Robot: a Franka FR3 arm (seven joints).
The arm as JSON. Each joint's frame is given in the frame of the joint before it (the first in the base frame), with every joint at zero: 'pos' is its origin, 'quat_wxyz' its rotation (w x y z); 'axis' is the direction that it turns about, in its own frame. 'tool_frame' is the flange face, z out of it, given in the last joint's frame.
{
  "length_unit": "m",
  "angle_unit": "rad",
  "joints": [
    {
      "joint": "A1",
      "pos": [
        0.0,
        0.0,
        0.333
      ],
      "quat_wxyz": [
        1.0,
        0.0,
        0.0,
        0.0
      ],
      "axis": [
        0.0,
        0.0,
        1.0
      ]
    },
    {
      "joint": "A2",
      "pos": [
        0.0,
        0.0,
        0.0
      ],
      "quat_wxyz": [
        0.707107,
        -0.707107,
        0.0,
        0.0
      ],
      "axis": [
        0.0,
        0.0,
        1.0
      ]
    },
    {
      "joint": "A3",
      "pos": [
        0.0,
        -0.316,
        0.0
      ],
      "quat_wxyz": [
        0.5,
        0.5,
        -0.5,
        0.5
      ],
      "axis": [
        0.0,
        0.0,
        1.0
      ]
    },
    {
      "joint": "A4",
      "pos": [
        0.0,
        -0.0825,
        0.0
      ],
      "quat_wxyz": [
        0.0,
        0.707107,
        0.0,
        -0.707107
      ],
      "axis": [
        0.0,
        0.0,
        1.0
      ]
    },
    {
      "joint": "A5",
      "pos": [
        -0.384,
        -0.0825,
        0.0
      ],
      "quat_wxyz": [
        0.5,
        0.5,
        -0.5,
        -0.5
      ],
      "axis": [
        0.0,
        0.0,
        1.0
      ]
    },
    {
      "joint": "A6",
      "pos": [
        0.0,
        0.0,
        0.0
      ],
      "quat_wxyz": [
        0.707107,
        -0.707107,
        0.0,
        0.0
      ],
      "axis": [
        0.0,
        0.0,
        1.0
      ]
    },
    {
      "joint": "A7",
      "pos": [
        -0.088,
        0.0,
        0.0
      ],
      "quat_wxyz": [
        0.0,
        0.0,
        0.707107,
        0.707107
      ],
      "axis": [
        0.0,
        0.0,
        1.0
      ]
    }
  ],
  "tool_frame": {
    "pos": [
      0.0,
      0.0,
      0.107
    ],
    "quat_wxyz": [
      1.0,
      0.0,
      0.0,
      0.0
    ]
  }
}
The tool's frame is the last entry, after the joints.
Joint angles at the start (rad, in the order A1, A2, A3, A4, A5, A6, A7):
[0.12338 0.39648 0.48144 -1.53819 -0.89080 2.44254 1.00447]
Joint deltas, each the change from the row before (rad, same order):
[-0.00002 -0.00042 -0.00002 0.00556 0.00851 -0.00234 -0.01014]
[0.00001 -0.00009 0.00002 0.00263 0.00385 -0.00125 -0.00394]
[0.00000 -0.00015 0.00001 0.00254 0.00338 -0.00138 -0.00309]
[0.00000 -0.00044 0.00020 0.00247 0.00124 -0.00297 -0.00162]
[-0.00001 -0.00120 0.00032 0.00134 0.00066 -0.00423 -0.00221]
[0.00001 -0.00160 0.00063 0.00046 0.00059 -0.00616 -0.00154]
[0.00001 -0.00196 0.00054 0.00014 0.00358 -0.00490 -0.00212]
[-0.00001 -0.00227 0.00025 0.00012 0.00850 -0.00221 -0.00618]
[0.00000 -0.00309 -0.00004 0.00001 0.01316 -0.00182 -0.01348]
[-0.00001 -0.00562 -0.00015 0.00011 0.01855 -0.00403 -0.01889]
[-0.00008 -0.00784 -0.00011 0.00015 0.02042 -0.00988 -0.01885]
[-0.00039 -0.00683 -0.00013 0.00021 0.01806 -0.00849 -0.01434]
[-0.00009 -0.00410 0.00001 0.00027 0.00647 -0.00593 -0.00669]
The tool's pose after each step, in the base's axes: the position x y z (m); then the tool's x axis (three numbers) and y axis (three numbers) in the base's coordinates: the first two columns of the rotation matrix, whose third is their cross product. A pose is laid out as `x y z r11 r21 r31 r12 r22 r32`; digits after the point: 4 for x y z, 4 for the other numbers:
0.6144 0.3556 0.5120 0.7055 0.0466 0.7071 0.0373 -0.9989 0.0286
0.6147 0.3554 0.5133 0.7059 0.0463 0.7068 0.0378 -0.9989 0.0278
0.6150 0.3552 0.5145 0.7061 0.0456 0.7066 0.0376 -0.9989 0.0268
0.6152 0.3549 0.5158 0.7060 0.0451 0.7068 0.0364 -0.9990 0.0274
0.6152 0.3546 0.5169 0.7062 0.0461 0.7065 0.0352 -0.9989 0.0300
0.6149 0.3543 0.5176 0.7074 0.0471 0.7052 0.0330 -0.9989 0.0336
0.6144 0.3541 0.5185 0.7093 0.0465 0.7034 0.0310 -0.9989 0.0347
0.6140 0.3540 0.5198 0.7118 0.0461 0.7009 0.0320 -0.9989 0.0333
0.6134 0.3538 0.5216 0.7153 0.0495 0.6971 0.0368 -0.9988 0.0331
0.6124 0.3533 0.5248 0.7198 0.0540 0.6921 0.0428 -0.9985 0.0333
0.6111 0.3522 0.5289 0.7258 0.0569 0.6856 0.0452 -0.9984 0.0351
0.6100 0.3510 0.5325 0.7312 0.0570 0.6798 0.0456 -0.9984 0.0347
0.6093 0.3504 0.5346 0.7331 0.0585 0.6776 0.0455 -0.9983 0.0370

